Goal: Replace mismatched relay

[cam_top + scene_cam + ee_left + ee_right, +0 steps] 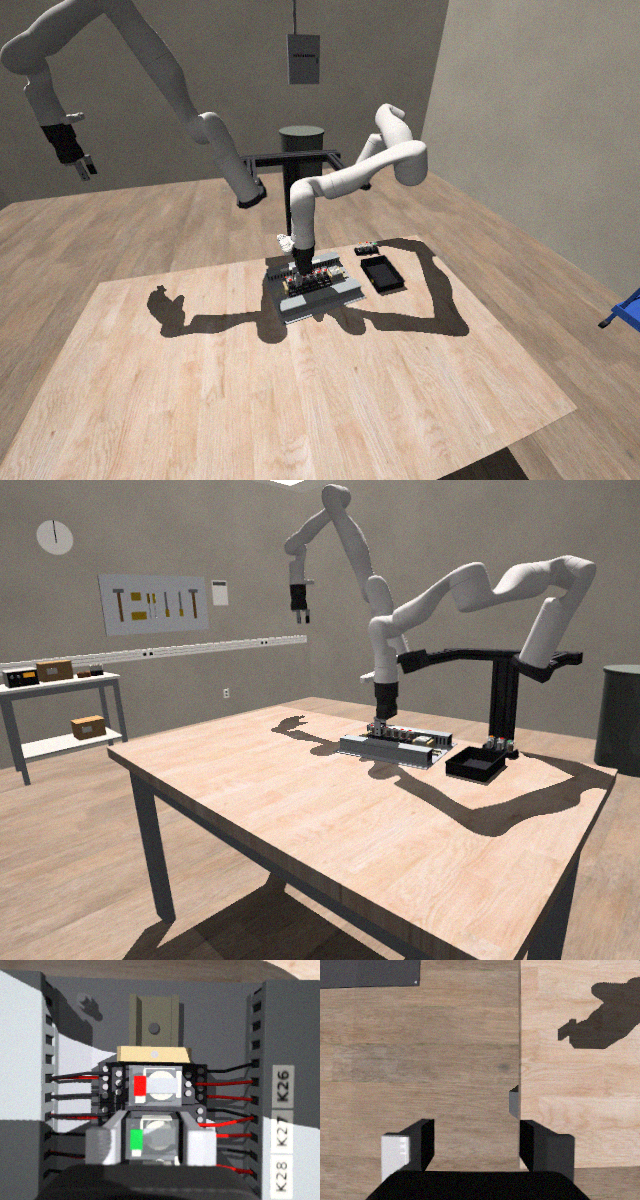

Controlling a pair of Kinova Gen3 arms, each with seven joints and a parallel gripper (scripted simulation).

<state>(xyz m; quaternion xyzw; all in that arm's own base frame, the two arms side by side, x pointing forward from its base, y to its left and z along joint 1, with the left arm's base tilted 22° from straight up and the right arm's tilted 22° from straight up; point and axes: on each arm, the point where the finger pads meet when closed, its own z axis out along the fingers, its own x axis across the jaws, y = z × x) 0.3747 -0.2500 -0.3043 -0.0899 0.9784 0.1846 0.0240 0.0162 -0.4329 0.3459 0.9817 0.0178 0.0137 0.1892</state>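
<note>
My left gripper is now 6 cm to the right of the relay panel and 3 cm above it. Round my left hand: black parts tray (34 cm to the left, 4 cm below, 4 cm ahead); spare rack (36 cm to the left, 11 cm behind, 5 cm below).
</note>
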